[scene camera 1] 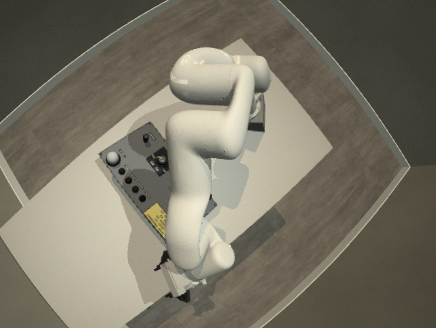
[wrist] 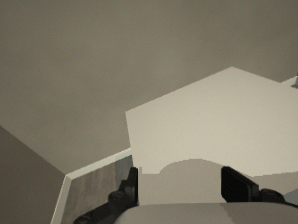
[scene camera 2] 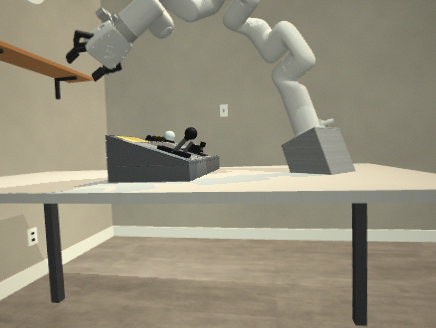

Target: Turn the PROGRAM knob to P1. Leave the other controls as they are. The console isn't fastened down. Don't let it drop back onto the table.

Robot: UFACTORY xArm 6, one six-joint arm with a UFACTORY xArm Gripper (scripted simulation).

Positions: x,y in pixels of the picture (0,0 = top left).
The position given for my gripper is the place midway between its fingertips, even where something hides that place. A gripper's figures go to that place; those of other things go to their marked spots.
My gripper (scene camera 2: 80,69) is 0.93 m from the lens. A grey console (scene camera 2: 129,159) is 0.87 m from the lens.
